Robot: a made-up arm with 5 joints.
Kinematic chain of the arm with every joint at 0, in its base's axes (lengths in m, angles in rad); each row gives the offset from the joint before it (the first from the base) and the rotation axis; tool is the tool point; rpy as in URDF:
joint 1: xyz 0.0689 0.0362 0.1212 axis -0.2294 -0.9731 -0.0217
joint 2: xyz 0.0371 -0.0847 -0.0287 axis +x
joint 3: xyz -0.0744 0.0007 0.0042 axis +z
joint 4: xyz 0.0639 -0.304 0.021 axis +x
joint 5: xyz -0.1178 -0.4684 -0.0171 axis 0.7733 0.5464 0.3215
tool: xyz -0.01 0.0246 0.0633 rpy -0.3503 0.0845 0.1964
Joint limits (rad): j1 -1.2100..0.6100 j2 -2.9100..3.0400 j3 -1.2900..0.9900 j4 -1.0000..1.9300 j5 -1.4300..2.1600
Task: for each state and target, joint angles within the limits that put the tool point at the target. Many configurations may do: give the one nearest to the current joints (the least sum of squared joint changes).
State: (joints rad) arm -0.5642 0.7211 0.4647 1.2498 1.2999
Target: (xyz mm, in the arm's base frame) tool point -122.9 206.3 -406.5
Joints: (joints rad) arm -0.5739 0.8983 0.5262 1.5419 1.3262
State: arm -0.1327 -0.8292 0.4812 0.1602 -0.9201
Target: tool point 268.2 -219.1 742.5
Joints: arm 0.0330 -1.2282 0.4709 -0.0624 -1.0051
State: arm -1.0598 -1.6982 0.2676 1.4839 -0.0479
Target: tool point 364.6 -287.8 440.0
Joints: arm -0.8139 -2.1412 0.1769 1.5962 -0.1507
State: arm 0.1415 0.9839 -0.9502 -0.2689 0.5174
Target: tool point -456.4 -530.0 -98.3
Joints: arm 0.2525 1.0788 -0.9581 -0.7512 0.3028
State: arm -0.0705 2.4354 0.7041 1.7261 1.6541
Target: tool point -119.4 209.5 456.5
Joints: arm 0.5996 2.9845 0.5039 1.8978 1.6516
